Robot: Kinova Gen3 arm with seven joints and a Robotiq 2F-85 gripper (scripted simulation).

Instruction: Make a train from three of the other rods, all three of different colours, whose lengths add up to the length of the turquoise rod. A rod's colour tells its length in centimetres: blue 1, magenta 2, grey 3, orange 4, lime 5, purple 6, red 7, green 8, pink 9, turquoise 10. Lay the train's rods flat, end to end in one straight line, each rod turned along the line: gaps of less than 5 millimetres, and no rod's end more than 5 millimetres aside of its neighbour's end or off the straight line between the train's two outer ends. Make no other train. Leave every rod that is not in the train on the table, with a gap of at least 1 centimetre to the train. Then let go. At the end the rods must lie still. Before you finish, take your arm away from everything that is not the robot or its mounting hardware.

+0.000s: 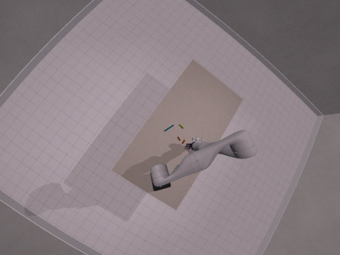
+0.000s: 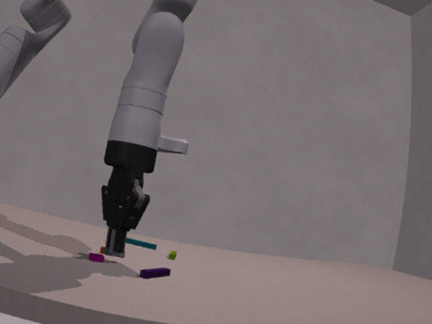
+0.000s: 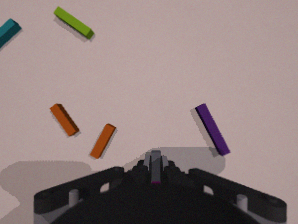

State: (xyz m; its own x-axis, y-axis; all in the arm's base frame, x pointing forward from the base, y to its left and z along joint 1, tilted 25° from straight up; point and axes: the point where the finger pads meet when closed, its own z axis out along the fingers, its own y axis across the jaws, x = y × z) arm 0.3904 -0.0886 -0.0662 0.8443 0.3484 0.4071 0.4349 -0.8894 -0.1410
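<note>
The magenta rod is 30 mm below my hand, 20 mm behind it and 10 mm to the right of it. Round my hand: grey rod: 20 mm below; lime rod: 160 mm to the left, 100 mm ahead, 30 mm below; purple rod: 60 mm ahead, 40 mm to the right, 30 mm below.
</note>
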